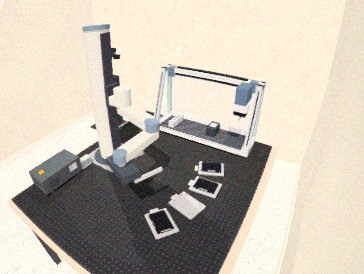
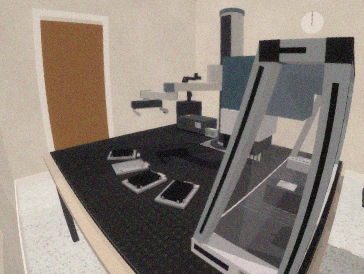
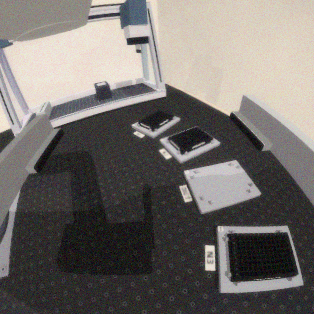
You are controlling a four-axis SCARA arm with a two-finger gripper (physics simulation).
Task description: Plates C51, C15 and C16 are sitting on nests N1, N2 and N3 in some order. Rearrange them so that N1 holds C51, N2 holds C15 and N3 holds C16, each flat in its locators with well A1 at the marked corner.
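Frame: origin at the arm's base, x left, y ahead, z down, level; centimetres.
Seen in the pictures: gripper, fingertip midpoint: [image 1: 152,160] [image 2: 153,112] [image 3: 144,110].
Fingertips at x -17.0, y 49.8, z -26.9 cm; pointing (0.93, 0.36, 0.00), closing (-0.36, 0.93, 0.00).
Observation:
Pixels of each thing's top centre, then the offset from my fingertips to it. "spot": a spot on its surface instead.
- nest N3, surface spot: [image 3: 223,272] spot: dx -12.7, dy +6.1, dz +24.5 cm
- nest N2, surface spot: [image 3: 200,153] spot: dx +14.7, dy +21.5, dz +25.3 cm
- third plate, middle of its top: [image 2: 178,189] [image 3: 155,117] [image 1: 211,166] dx +38.4, dy +17.8, dz +23.0 cm
- nest N1, middle of its top: [image 2: 178,189] [image 3: 155,118] [image 1: 211,166] dx +38.4, dy +17.8, dz +23.5 cm
- bare pale nest, middle of its top: [image 3: 222,179] [image 2: 129,163] [image 1: 187,203] dx +3.0, dy +19.1, dz +23.5 cm
- small dark block, surface spot: [image 3: 102,90] spot: dx +68.5, dy +2.8, dz +16.0 cm
Three dark plates sit in pale nests. One plate [image 3: 261,255] [image 1: 161,221] [image 2: 123,153] lies on nest N3 [image 3: 223,272]. Another plate [image 3: 191,139] [image 1: 205,186] [image 2: 144,180] lies on nest N2 [image 3: 200,153], beyond the bare nest. The third plate [image 3: 156,120] [image 1: 212,167] [image 2: 178,191] lies on nest N1 [image 3: 156,134], farthest back. All three look flat. Their names and A1 wells cannot be read. My gripper [image 3: 144,110] [image 2: 150,111] is open and empty, high above the table, off to the arm-base side of the nests.
A bare pale nest [image 3: 220,187] [image 1: 187,205] [image 2: 130,166] lies between N3 and N2. A framed gantry machine [image 1: 200,142] with a small dark block [image 1: 213,128] [image 3: 102,90] stands at the back. A grey box [image 1: 55,171] [image 2: 197,123] stands beside the arm's column [image 1: 97,95].

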